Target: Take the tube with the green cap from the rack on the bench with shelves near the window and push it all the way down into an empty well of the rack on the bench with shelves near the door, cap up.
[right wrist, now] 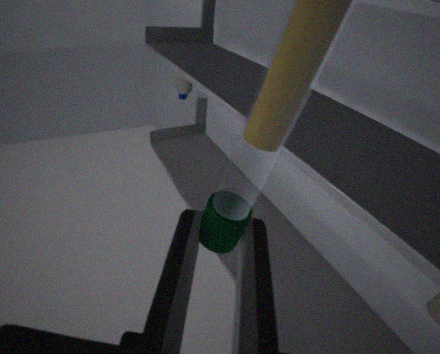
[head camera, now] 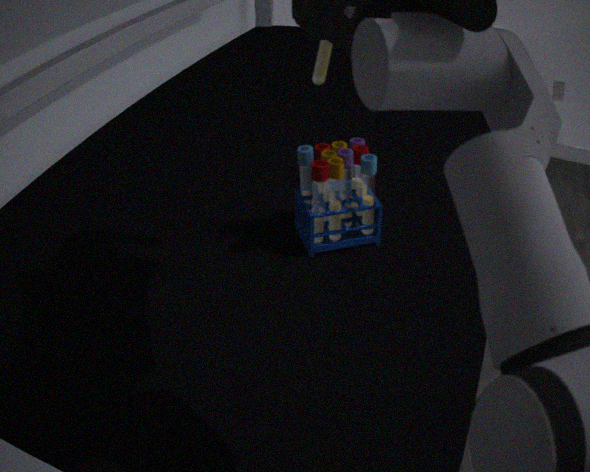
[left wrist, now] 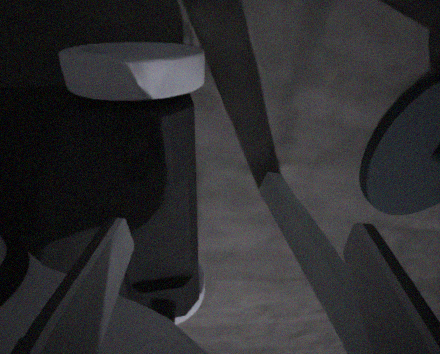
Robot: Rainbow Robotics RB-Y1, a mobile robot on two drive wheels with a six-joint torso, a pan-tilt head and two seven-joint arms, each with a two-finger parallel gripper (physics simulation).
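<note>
The green-capped tube is held by the cap in my right gripper, which is shut on it. In the head view its pale-filled lower end hangs down, slightly tilted, above the black bench top beyond the rack; the cap is hidden there by the dark gripper. A blue rack stands on the black bench top, holding several upright tubes with red, yellow, purple and light blue caps. Its empty wells cannot be made out. My left gripper is open and empty, away from the rack.
My right arm runs along the right side of the head view. A pale wall ledge borders the bench at the left. Grey shelves cross the right wrist view. A dark round disc shows at the right of the left wrist view.
</note>
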